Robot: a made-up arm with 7 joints.
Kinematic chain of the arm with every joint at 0, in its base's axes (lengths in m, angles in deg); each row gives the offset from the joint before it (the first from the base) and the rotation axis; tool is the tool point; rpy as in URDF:
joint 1: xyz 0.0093 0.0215 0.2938 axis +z
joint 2: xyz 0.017 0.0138 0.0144 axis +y
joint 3: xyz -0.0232 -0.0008 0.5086 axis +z
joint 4: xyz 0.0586 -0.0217 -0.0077 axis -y
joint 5: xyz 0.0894 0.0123 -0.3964 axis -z
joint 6: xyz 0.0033 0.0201 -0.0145 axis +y
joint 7: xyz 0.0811 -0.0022 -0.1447 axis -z
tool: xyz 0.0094 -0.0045 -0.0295 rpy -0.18 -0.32 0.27
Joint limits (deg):
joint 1: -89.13..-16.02
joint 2: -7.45..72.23
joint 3: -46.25..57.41
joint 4: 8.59..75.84
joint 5: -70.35..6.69
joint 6: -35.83..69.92
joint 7: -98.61..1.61
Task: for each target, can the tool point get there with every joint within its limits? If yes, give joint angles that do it. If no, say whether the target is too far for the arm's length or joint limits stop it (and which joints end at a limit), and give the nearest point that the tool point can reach.
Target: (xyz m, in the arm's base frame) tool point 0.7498 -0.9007 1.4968
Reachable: no: too far | nearest point 0.4109 -0.4677 0.9286 | short by 0.791 m
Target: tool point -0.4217 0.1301 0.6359
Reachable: no: joint limits stop it (at a limit: joint 1, joint 2, joint 3, joint 5, joint 6, joint 7) | nearest point -0.4221 -0.2116 0.5119 | short by 0.364 m
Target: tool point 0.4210 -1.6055 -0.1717
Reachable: no: too far | nearest point 0.2265 -0.8043 0.0671 | short by 0.858 m
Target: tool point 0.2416 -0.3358 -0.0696
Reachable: yes | joints -34.05 61.28 -19.24 40.06 -1.38 7.59 -9.74
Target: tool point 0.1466 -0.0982 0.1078
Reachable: yes | joints -81.10 41.69 28.99 14.96 -54.23 39.28 -18.31
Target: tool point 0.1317 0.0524 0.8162
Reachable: no: joint limits stop it (at a limit: joint 1, joint 2, joint 5, joint 6) | nearest point 0.5411 0.0495 0.8379 | short by 0.410 m
